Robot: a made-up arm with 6 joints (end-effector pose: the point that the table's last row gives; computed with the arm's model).
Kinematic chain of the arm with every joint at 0, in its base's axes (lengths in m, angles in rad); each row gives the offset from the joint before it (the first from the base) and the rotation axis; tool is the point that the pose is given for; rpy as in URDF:
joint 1: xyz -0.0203 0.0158 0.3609 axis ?
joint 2: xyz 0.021 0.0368 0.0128 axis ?
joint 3: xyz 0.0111 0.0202 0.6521 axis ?
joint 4: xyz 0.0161 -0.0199 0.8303 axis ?
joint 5: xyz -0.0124 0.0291 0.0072 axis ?
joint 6: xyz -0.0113 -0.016 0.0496 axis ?
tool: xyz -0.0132 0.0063 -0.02 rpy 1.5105 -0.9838 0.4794
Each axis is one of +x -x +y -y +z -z.
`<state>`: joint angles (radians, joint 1 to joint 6).
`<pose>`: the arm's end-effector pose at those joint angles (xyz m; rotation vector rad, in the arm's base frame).
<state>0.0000 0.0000 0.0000 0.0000 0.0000 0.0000</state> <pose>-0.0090 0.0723 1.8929 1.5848 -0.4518 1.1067</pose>
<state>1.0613 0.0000 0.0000 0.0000 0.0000 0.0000</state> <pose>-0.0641 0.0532 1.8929 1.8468 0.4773 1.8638</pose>
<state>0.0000 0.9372 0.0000 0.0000 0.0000 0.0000</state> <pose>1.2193 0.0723 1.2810 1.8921 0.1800 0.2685</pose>
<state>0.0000 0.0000 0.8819 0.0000 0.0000 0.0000</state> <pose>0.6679 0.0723 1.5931 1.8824 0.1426 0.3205</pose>
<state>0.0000 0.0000 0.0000 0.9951 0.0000 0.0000</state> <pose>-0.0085 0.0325 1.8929 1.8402 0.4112 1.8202</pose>
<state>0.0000 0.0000 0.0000 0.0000 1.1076 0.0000</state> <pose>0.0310 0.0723 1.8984 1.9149 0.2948 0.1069</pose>
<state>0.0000 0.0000 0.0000 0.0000 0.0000 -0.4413</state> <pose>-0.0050 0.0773 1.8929 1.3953 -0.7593 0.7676</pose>
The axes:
joint 1: +z
joint 2: +y
joint 3: +y
joint 4: +z
joint 5: +y
joint 6: +z

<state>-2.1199 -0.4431 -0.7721 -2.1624 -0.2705 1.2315</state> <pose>0.5823 0.8670 1.3058 -1.2911 -1.4206 -0.3961</pose>
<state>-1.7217 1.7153 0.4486 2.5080 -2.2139 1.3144</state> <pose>-0.1962 -1.2842 -0.2083 -0.9098 -2.4313 0.7539</pose>
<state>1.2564 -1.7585 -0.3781 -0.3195 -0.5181 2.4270</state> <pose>-0.4793 -1.2445 -0.2104 -1.7351 -0.3212 2.5321</pose>
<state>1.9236 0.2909 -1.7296 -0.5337 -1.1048 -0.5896</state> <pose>0.1122 -0.5850 1.0936 -1.5663 1.6074 -0.3930</pose>
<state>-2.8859 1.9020 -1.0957 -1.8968 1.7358 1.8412</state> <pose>-1.2256 -0.3194 0.7306 -1.6017 -2.6791 -0.2488</pose>
